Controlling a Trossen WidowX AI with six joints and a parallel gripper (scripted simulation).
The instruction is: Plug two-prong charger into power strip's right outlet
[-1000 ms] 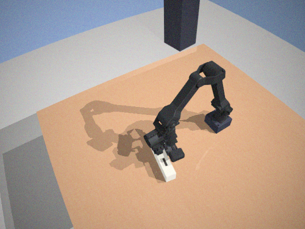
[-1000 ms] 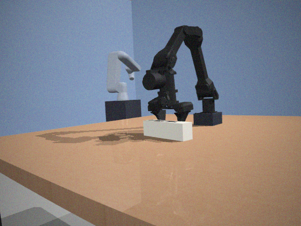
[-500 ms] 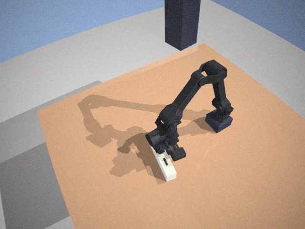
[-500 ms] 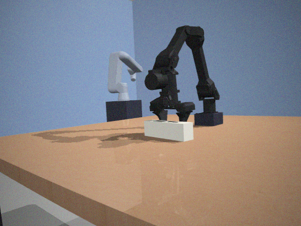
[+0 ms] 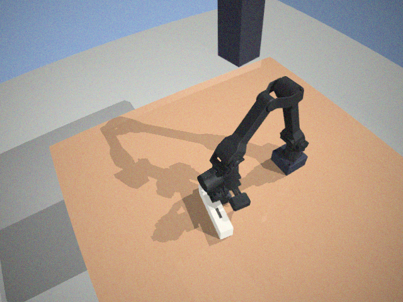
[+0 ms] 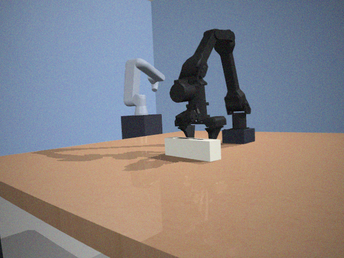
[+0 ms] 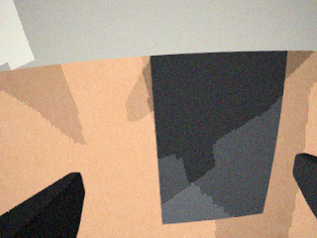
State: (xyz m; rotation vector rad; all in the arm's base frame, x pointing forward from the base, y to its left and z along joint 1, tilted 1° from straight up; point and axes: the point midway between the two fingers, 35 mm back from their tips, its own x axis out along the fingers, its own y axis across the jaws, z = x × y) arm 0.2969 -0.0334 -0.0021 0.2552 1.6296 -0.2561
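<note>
My gripper tip is now 40 mm short of the two-prong charger, 20 mm to the left of it and 10 mm below it.
</note>
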